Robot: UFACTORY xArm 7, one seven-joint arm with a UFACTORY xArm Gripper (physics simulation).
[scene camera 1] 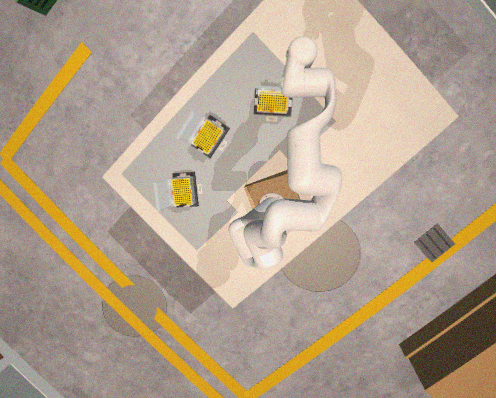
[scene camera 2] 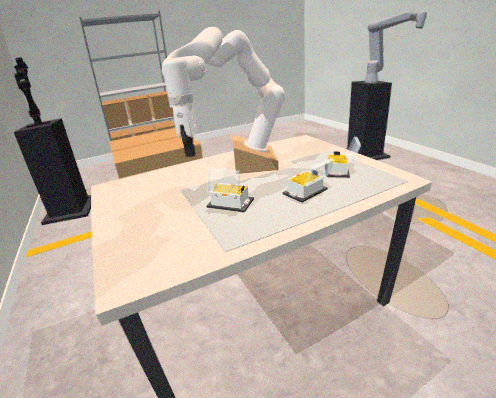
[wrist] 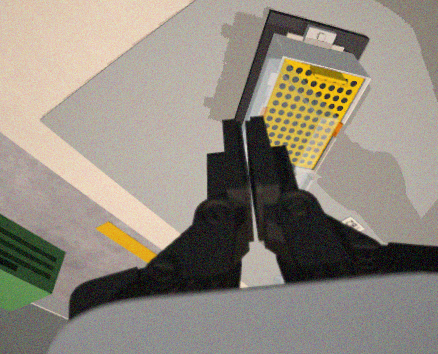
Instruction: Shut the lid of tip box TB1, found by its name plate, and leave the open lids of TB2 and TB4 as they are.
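Frame: origin at the arm's base, x ahead, y left, z up, level; millimetres.
Where they show: gripper, fingertip midpoint: (scene camera 2: 190, 156) (wrist: 244, 146); arm's base, origin of the base link: (scene camera 2: 255, 146).
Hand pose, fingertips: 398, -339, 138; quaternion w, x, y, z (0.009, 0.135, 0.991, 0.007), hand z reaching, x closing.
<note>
Each offset is from my fingertips to the top centre of the thing, as dx, dy, dz. "*": to the spot under its first point. Level surfaces: height alone.
Three tip boxes with yellow perforated racks stand on the grey mat @(dz -223) (scene camera 1: 165, 160) (scene camera 2: 240, 235). The name plates are too small to read, so I cannot tell which is TB1. The box nearest the arm (scene camera 1: 272, 102) (scene camera 2: 228, 196) (wrist: 312, 110) has its clear lid @(* +6, +100, -103) (scene camera 2: 223, 179) upright. The middle box (scene camera 1: 209, 135) (scene camera 2: 305, 186) has a clear lid (scene camera 1: 186, 125) swung open. The far box @(-147, +640, -157) (scene camera 1: 184, 191) (scene camera 2: 338, 166) also has an open lid @(* -107, +722, -103) (scene camera 1: 159, 196) (scene camera 2: 354, 145). My gripper (scene camera 2: 190, 153) (wrist: 244, 146) is shut and empty, above the nearest box's left side in the wrist view; contact with its lid is unclear.
The arm stands on a wooden base (scene camera 1: 272, 187) (scene camera 2: 255, 157) at the back of the table @(dz -226) (scene camera 1: 400, 115) (scene camera 2: 140, 260). A green crate (scene camera 1: 37, 5) (wrist: 30, 255) lies beyond the table. A shelf rack (scene camera 2: 122, 19) and two black pedestals (scene camera 2: 50, 170) (scene camera 2: 369, 117) stand behind.
</note>
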